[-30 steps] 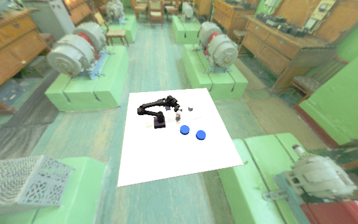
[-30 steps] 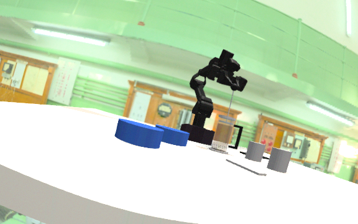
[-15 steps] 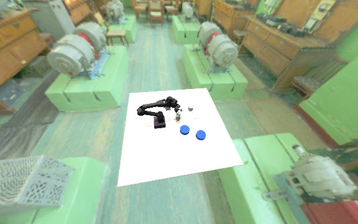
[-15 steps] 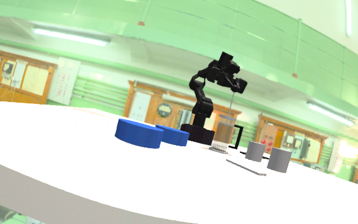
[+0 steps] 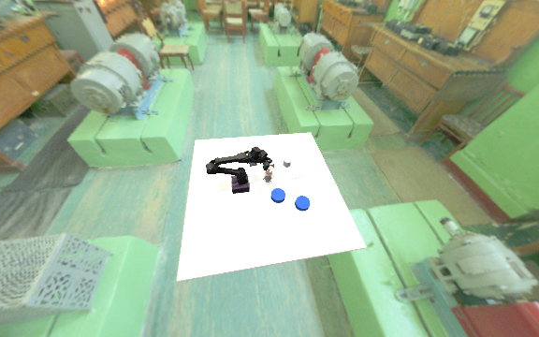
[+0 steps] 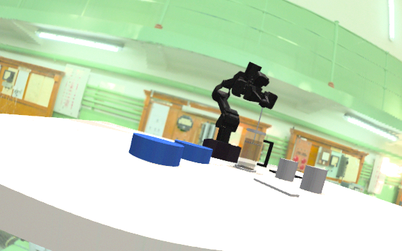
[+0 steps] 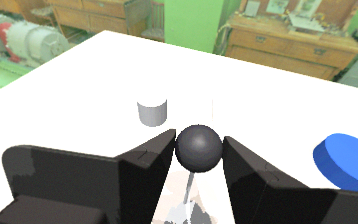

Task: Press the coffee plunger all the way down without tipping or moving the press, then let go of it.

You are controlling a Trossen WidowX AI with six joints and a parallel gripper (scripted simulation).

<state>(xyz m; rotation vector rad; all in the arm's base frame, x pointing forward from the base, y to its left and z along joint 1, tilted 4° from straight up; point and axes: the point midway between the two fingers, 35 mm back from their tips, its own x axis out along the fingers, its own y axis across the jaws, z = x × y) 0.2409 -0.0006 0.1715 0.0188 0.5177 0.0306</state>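
My gripper tip is 12 cm above the coffee press and 1 cm to the right of it.
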